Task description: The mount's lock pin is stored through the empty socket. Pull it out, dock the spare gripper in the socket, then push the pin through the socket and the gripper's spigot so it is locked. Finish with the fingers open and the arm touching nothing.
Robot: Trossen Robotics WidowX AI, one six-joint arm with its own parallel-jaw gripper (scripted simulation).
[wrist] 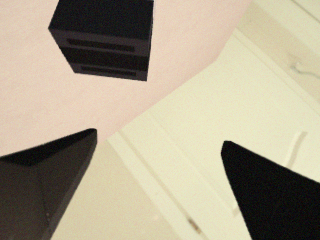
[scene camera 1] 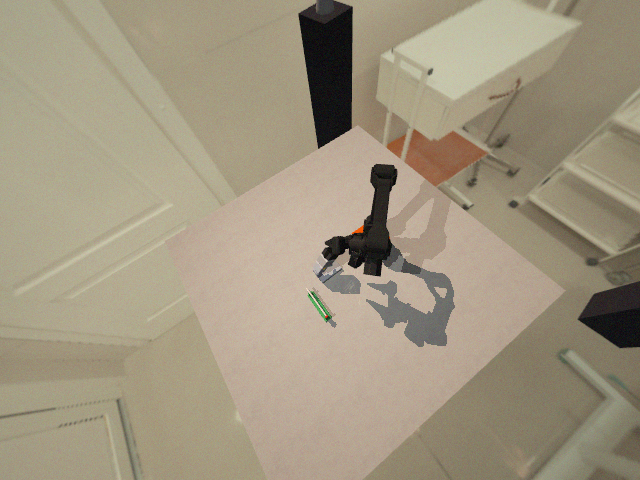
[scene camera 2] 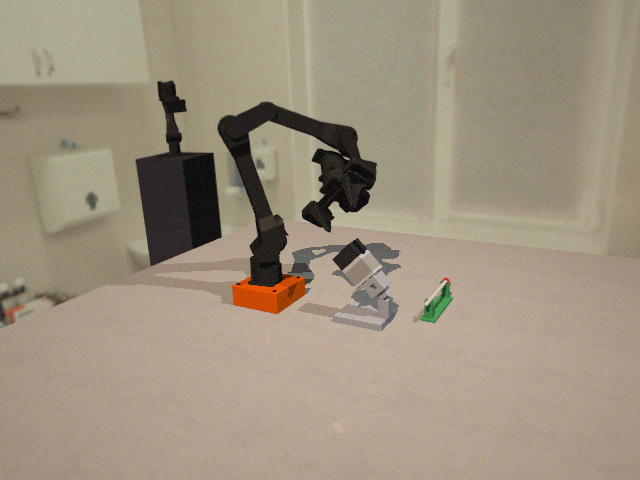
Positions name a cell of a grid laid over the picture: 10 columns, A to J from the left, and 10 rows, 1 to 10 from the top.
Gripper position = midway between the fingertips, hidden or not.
Observation:
My gripper (scene camera 2: F5) is open, holding nothing. Further things: a spare gripper (scene camera 2: F6) and a socket (scene camera 2: F7).
My gripper shows as well in the wrist view (wrist: F6) and in scene camera 1 (scene camera 1: F6).

